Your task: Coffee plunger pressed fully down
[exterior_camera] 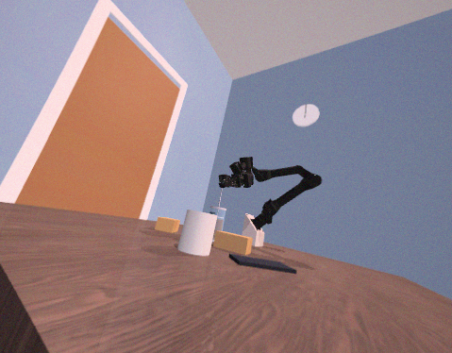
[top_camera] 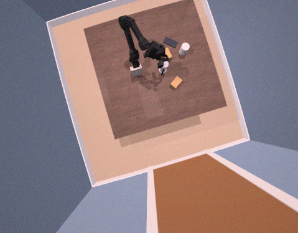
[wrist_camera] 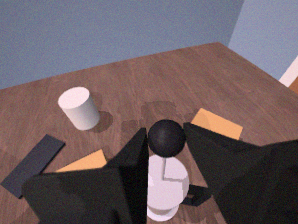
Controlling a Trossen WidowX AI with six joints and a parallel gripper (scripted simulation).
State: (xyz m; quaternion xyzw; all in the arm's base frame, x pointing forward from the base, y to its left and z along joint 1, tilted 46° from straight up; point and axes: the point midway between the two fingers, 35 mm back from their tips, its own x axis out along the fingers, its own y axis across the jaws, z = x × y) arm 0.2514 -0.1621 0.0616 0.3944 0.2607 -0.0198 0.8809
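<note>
Now: the coffee press 2 cm behind my gripper tip, 1 cm to the right of it and 12 cm below it. Also, from my gripper tip: dark flat slab (16 cm ahead, 27 cm to the left, 24 cm below).
</note>
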